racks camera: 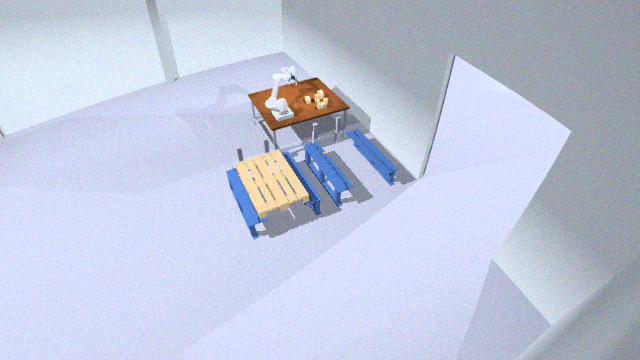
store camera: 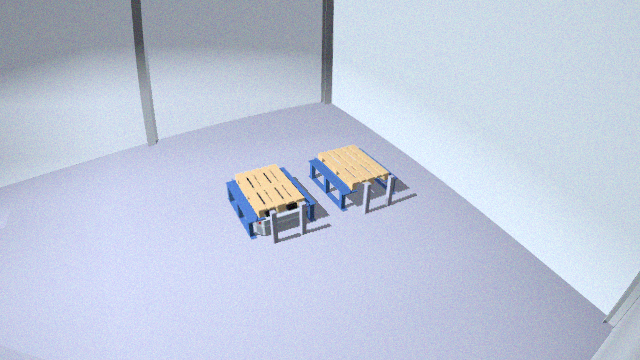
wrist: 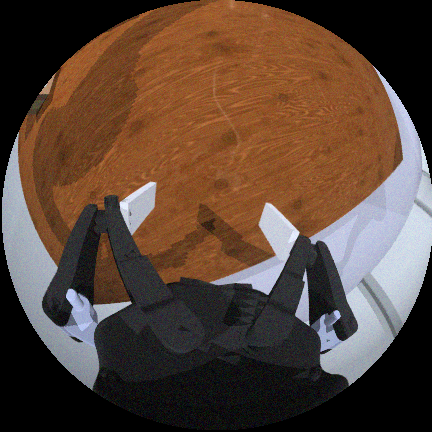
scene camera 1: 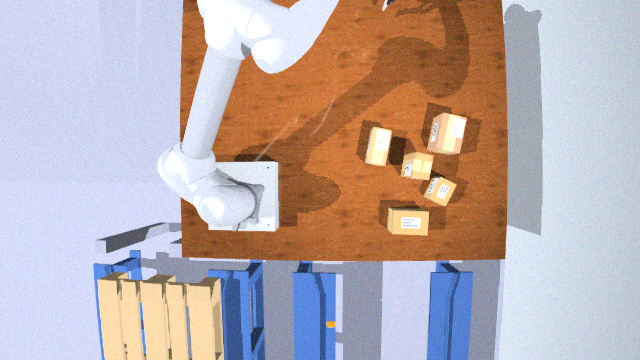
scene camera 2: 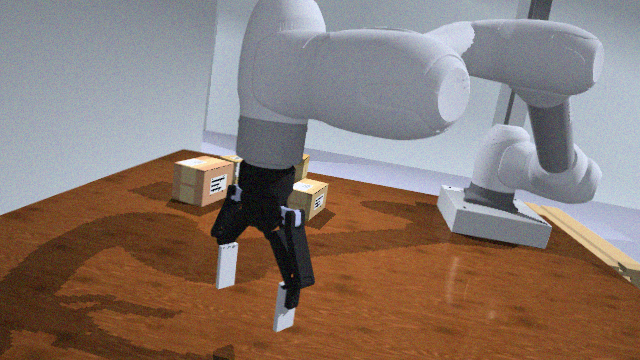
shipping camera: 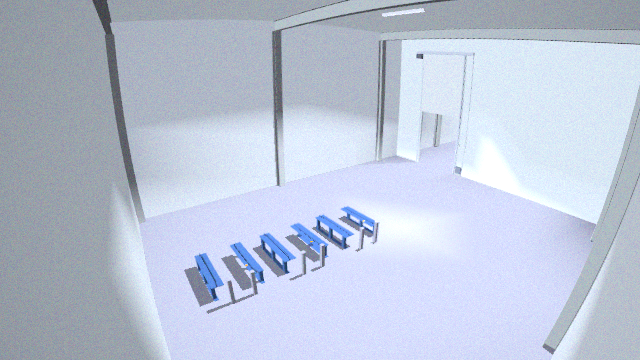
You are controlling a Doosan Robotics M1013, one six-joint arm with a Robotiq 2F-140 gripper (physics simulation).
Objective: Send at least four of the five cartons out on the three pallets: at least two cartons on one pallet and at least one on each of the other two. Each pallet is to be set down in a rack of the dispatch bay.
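Places are measured from the arm's base along level axes (x ahead, y left, z up), in centimetres.
Where they show: gripper, between the fingertips: (racks camera: pixel 293 84) (wrist: pixel 209 203) (scene camera 2: pixel 251 305); arm's base, origin of its link: (racks camera: pixel 283 112) (scene camera 2: pixel 488 201).
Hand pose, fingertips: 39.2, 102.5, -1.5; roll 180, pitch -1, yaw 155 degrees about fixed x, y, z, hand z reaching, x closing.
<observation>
Each offset is from my fingertips to the centre of the thing, as dx, dy, dz.
Five cartons stand on the wooden table: a large pinkish one @[+44.6, -54.4, -1.2] (scene camera 1: pixel 447 133) (scene camera 2: pixel 192 182), an oblong one @[+15.7, -66.1, -2.4] (scene camera 1: pixel 378 146), a small one @[+33.3, -71.6, +1.2] (scene camera 1: pixel 417 166), a tilted-looking one @[+47.4, -79.7, -2.4] (scene camera 1: pixel 440 190) and a long one @[+35.5, -95.9, -1.3] (scene camera 1: pixel 408 221). My gripper (scene camera 2: pixel 255 308) (wrist: pixel 209 203) is open and empty, pointing down above the table, away from the cartons. One bare pallet (scene camera 1: pixel 154 320) (racks camera: pixel 253 188) lies on a blue rack beside the table. Two bare pallets (store camera: pixel 250 194) (store camera: pixel 370 175) lie on racks in the store view. Three blue racks in the shipping view bear no pallet.
A pale mobile robot (store camera: pixel 262 227) is under the left store pallet. Beside the table, a rack formed by two blue benches (racks camera: pixel 327 167) (racks camera: pixel 372 155) holds no pallet. Grey posts (shipping camera: pixel 322 255) stand at the ends of the dispatch racks. The arm's white base (scene camera 1: pixel 270 195) is on the table.
</observation>
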